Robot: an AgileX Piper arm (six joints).
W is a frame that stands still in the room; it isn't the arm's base.
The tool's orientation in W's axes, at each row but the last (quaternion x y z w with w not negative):
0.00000, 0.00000, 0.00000, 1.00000
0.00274, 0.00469, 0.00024, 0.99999
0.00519, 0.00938, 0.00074, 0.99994
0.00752, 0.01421, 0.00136, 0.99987
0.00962, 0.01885, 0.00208, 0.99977
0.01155, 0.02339, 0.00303, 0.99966
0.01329, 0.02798, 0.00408, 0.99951
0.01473, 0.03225, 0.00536, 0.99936
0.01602, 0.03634, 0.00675, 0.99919
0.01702, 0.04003, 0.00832, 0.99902
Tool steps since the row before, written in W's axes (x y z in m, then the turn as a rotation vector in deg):
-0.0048, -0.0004, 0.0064, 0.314, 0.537, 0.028
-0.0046, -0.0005, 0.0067, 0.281, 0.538, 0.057
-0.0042, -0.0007, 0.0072, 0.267, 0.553, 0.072
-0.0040, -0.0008, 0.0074, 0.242, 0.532, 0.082
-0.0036, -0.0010, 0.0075, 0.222, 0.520, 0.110
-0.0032, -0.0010, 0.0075, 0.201, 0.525, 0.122
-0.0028, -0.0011, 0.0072, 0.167, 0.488, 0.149
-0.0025, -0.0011, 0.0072, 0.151, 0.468, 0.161
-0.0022, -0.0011, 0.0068, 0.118, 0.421, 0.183
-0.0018, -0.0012, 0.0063, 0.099, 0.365, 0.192
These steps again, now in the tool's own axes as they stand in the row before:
-0.0048, -0.0004, 0.0064, 0.314, 0.537, 0.028
-0.0047, -0.0005, 0.0067, 0.281, 0.538, 0.057
-0.0043, -0.0006, 0.0071, 0.266, 0.553, 0.071
-0.0042, -0.0007, 0.0073, 0.241, 0.533, 0.081
-0.0039, -0.0008, 0.0074, 0.220, 0.521, 0.108
-0.0036, -0.0008, 0.0074, 0.199, 0.527, 0.119
-0.0032, -0.0009, 0.0071, 0.163, 0.491, 0.145
-0.0030, -0.0009, 0.0071, 0.146, 0.471, 0.157
-0.0027, -0.0009, 0.0067, 0.111, 0.425, 0.178
-0.0023, -0.0010, 0.0062, 0.090, 0.370, 0.187

